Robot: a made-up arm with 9 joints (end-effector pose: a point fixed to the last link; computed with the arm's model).
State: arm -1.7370 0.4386 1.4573 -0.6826 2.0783 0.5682 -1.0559 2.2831 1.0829
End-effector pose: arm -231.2 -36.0 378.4 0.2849 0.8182 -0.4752 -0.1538
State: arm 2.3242 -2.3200 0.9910 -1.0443 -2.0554 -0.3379 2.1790 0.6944 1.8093
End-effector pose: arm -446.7 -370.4 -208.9 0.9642 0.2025 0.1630 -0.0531
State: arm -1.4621 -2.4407 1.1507 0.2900 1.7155 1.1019 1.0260 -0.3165 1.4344
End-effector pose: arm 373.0 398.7 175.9 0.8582 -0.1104 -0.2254 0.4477
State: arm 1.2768 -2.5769 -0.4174 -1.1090 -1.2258 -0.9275 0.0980 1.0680 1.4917
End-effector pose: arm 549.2 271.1 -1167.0 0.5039 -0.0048 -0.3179 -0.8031
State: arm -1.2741 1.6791 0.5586 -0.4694 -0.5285 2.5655 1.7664 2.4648 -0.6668
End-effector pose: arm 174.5 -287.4 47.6 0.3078 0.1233 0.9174 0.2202
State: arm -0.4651 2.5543 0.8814 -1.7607 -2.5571 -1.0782 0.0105 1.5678 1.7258
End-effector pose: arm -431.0 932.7 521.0 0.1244 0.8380 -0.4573 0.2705
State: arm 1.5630 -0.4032 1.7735 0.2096 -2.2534 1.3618 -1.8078 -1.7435 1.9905
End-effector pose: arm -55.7 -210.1 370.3 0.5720 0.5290 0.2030 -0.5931
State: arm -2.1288 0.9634 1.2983 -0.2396 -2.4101 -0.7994 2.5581 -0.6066 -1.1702
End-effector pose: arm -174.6 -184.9 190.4 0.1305 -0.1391 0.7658 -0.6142
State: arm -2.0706 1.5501 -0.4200 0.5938 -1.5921 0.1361 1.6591 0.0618 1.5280
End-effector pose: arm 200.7 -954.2 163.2 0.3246 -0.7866 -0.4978 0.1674
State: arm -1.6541 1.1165 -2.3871 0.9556 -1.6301 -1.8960 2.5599 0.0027 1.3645
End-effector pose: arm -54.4 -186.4 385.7 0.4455 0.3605 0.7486 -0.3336
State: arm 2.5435 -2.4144 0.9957 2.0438 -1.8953 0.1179 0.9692 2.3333 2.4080
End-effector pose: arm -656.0 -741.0 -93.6 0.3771 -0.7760 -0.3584 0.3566
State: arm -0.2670 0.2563 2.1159 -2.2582 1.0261 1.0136 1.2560 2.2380 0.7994
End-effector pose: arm 366.7 379.0 190.1 0.5265 -0.1966 0.7807 -0.2733
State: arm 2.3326 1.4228 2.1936 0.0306 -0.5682 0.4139 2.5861 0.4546 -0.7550
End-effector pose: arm -357.7 163.7 -735.8 0.4177 -0.0725 0.9054 0.0218
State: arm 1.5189 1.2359 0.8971 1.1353 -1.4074 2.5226 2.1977 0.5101 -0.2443
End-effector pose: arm 334.3 388.1 85.1 0.8139 0.2205 -0.3509 -0.4073
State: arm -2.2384 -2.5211 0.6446 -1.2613 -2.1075 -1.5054 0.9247 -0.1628 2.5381
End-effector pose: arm -172.1 8.6 1127.5 0.2343 0.8250 -0.5009 0.1165
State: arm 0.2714 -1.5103 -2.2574 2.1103 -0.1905 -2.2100 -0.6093 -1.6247 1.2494
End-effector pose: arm -576.9 -0.8 142.2 0.6643 0.2525 -0.5198 -0.4741
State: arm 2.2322 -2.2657 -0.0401 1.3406 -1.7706 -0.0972 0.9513 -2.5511 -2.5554
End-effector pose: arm -243.6 -772.2 103.5 0.8118 0.0116 0.1037 0.5745
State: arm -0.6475 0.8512 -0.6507 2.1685 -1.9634 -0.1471 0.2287 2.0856 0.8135
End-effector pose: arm -7.1 95.5 828.2 0.3242 0.4131 -0.5416 -0.6564
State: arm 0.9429 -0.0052 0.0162 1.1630 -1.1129 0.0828 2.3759 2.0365 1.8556
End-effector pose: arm -79.1 42.3 405.3 0.2091 0.2765 -0.2712 -0.8979
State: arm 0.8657 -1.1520 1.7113 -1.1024 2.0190 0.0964 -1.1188 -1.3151 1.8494
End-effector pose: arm -72.9 309.5 -314.0 0.2554 -0.1230 0.8911 0.3544
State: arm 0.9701 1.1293 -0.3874 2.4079 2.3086 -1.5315 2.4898 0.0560 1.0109
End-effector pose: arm 80.8 -143.8 210.2 0.2289 -0.2541 -0.4659 -0.8161
